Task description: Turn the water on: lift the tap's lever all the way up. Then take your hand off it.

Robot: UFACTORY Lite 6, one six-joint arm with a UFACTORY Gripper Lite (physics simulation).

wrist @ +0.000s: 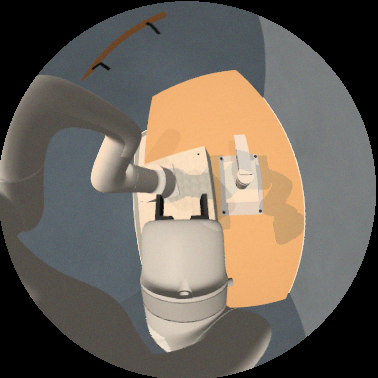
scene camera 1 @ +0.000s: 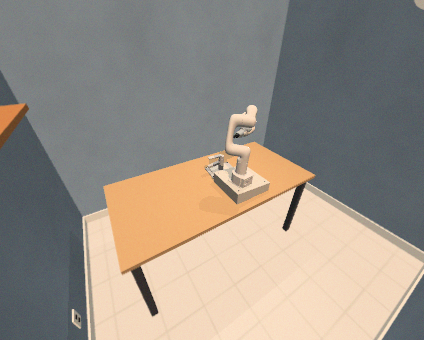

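Seen in the pictures: hand at its tool point: (wrist: 181, 206) (scene camera 1: 236, 136); arm's base at its link origin: (wrist: 162, 182) (scene camera 1: 239, 180).
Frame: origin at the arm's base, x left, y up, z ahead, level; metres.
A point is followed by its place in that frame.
The tap (scene camera 1: 221, 163) @(z 0.267, x -0.072, y -0.002 m) (wrist: 243, 181) @(z 0.276, x -0.102, y 0.061 m) stands upright on a pale plate (wrist: 242, 208) @(z 0.263, x -0.180, y -0.078 m) beside the robot's base. Its lever (scene camera 1: 215, 157) @(z 0.290, x -0.021, y 0.067 m) (wrist: 240, 143) @(z 0.309, x 0.000, y 0.070 m) is the flat bar at the top of the tap, above the spout. In the scene view the lever looks roughly level; its exact tilt is too small to tell. My gripper (scene camera 1: 236, 135) (wrist: 181, 198) @(z 0.182, x -0.133, y 0.260 m) is open, with its two black fingers apart and nothing between them. It is high above the robot's base, well apart from the lever and not touching the tap.
The robot's base box (scene camera 1: 252, 190) @(z -0.125, x -0.003, y -0.014 m) (wrist: 202, 162) @(z 0.176, x 0.015, y 0.001 m) stands on the wooden table (scene camera 1: 150, 210) @(z 0.243, x 0.611, y -0.087 m) (wrist: 200, 110) @(z 0.258, x 0.366, y -0.086 m), right next to the tap's plate. A wall (scene camera 1: 165, 75) rises behind the table. An orange-brown shelf (scene camera 1: 11, 117) (wrist: 120, 40) is on another wall.
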